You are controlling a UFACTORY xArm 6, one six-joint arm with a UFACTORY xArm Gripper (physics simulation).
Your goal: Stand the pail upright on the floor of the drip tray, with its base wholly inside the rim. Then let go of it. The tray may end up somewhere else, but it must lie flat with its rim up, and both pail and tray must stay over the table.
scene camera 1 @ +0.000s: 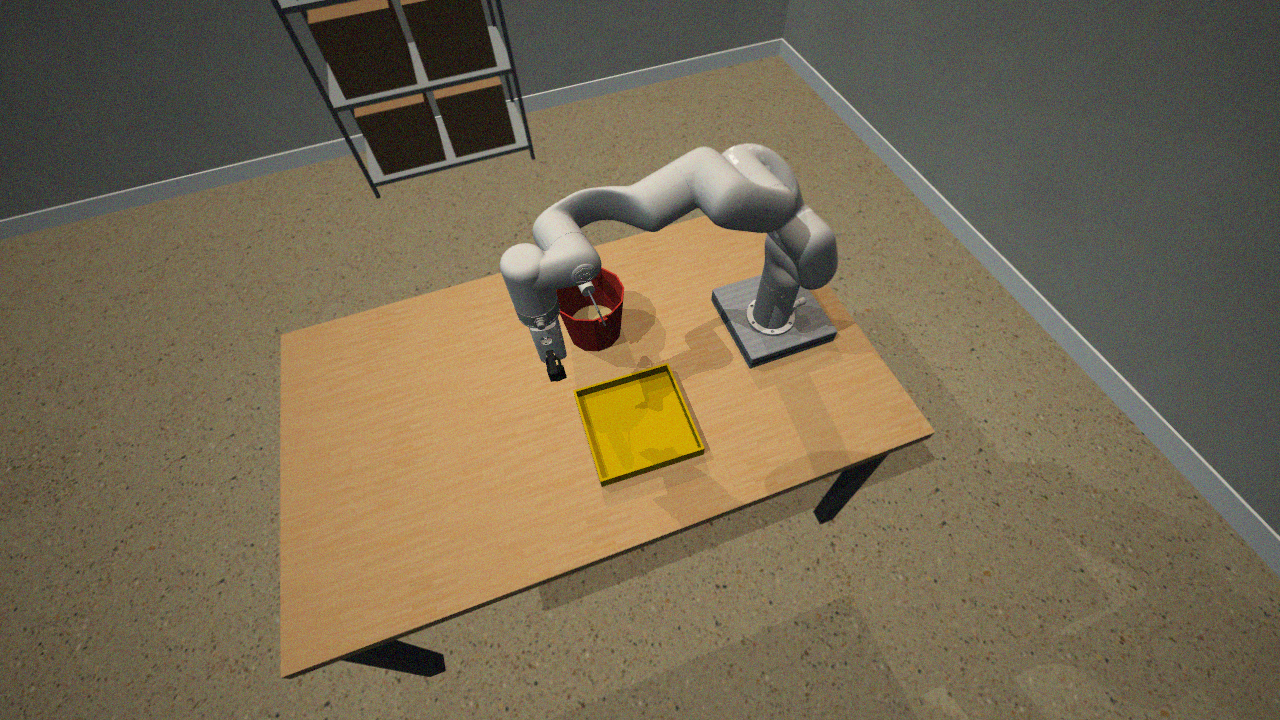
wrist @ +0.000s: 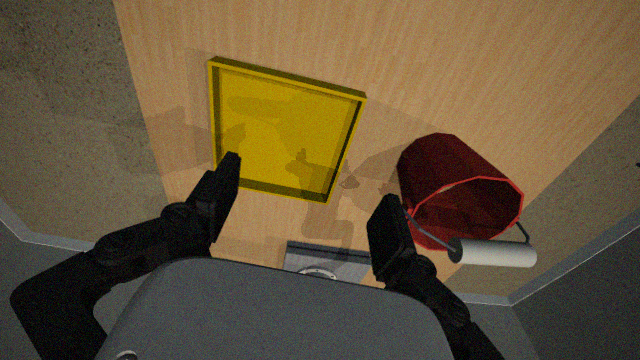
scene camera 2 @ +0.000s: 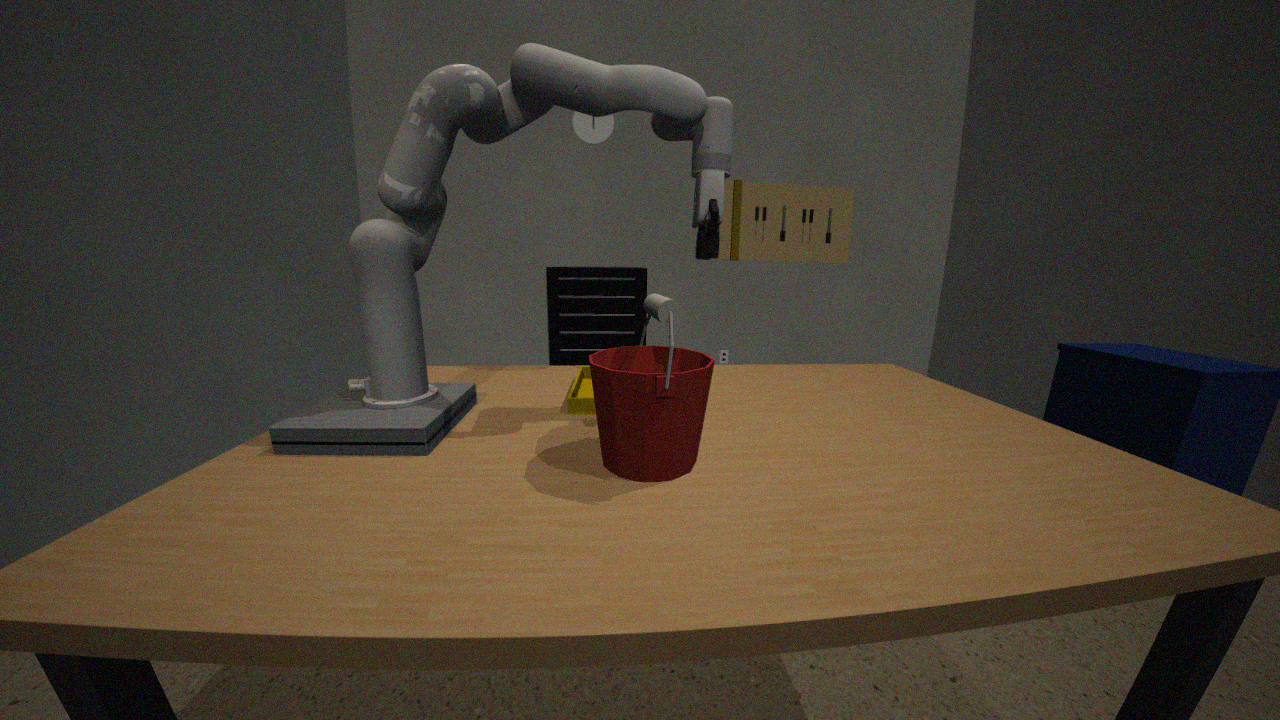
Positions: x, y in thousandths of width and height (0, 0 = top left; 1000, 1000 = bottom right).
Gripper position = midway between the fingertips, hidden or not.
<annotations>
my gripper: scene camera 1 433, 499; wrist 485, 532; scene camera 2 552, 359
yellow drip tray: scene camera 1 498, 588; wrist 459, 371; scene camera 2 454, 558
</annotations>
